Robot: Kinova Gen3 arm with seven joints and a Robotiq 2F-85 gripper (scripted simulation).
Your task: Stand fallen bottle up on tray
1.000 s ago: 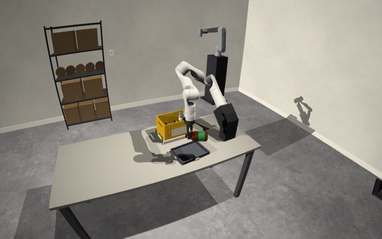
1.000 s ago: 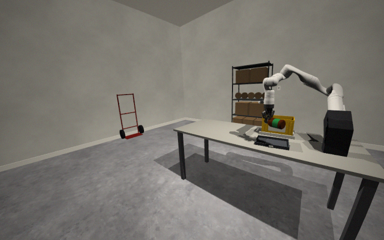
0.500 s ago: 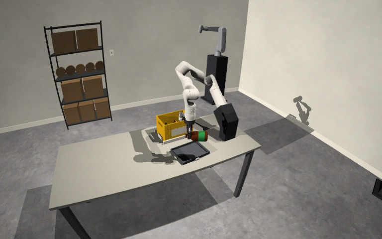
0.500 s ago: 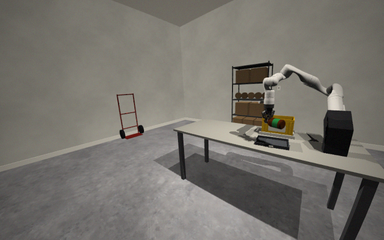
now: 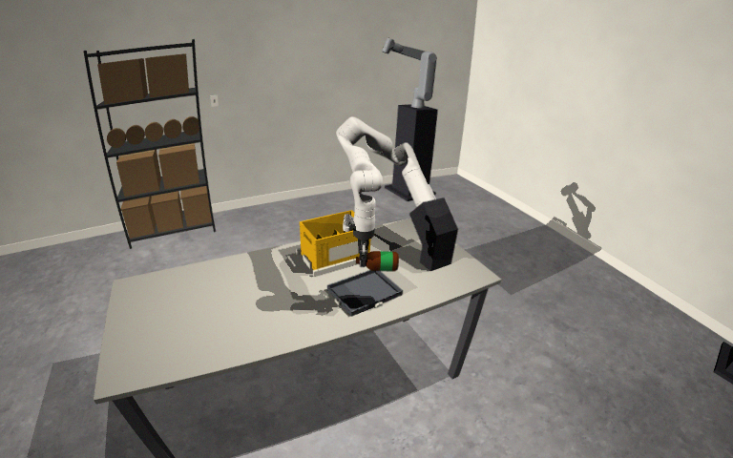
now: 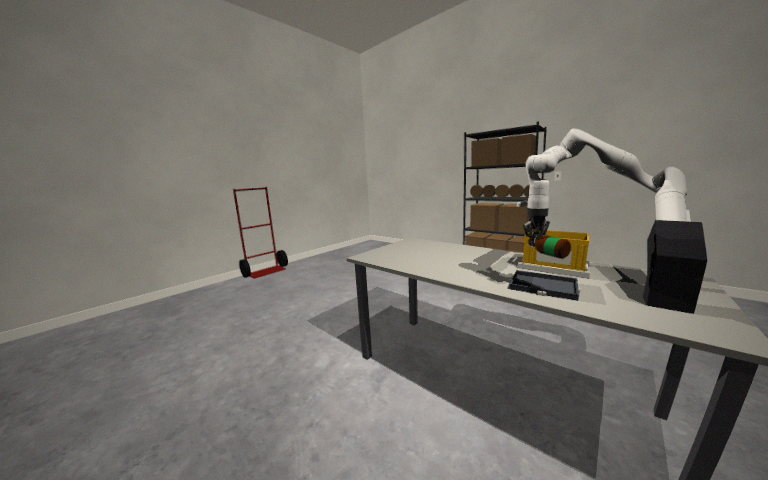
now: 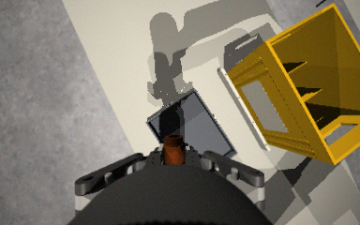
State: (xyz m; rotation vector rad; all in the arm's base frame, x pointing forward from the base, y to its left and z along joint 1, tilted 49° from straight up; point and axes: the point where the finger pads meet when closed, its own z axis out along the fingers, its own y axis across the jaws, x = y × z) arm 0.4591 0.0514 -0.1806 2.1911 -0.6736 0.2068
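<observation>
The bottle is 4 cm behind my hand and 3 cm to the left of it. Round my hand: yellow crate (7 cm behind, 33 cm to the right, 12 cm below); then tray (5 cm behind, 4 cm to the right, 19 cm below).
</observation>
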